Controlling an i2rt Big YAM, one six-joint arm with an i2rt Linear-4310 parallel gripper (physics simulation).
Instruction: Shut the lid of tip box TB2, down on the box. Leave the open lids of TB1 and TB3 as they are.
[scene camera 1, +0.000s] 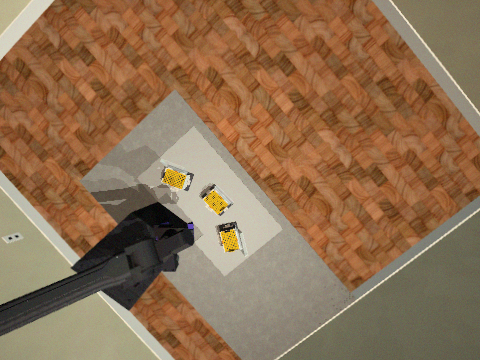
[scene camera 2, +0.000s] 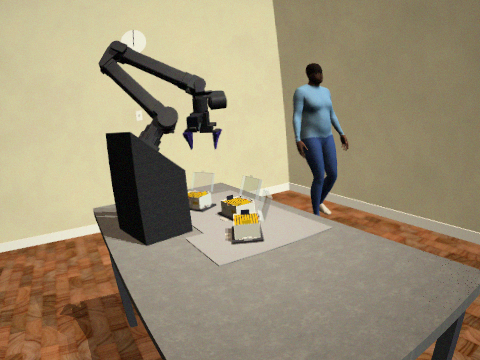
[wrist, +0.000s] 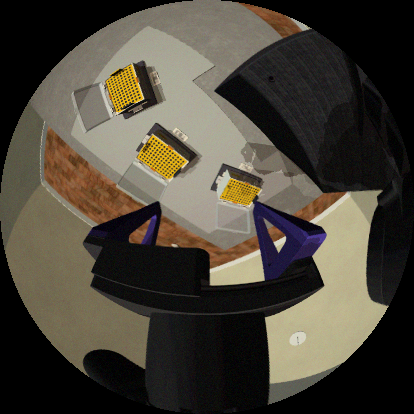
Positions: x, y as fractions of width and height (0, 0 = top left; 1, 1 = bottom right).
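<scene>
You'd see my gripper (wrist: 0.50, 0.50) here, and there's a box (wrist: 0.38, 0.37) and another box (wrist: 0.30, 0.22). I can see a pale mat (wrist: 0.51, 0.33) as well.
</scene>
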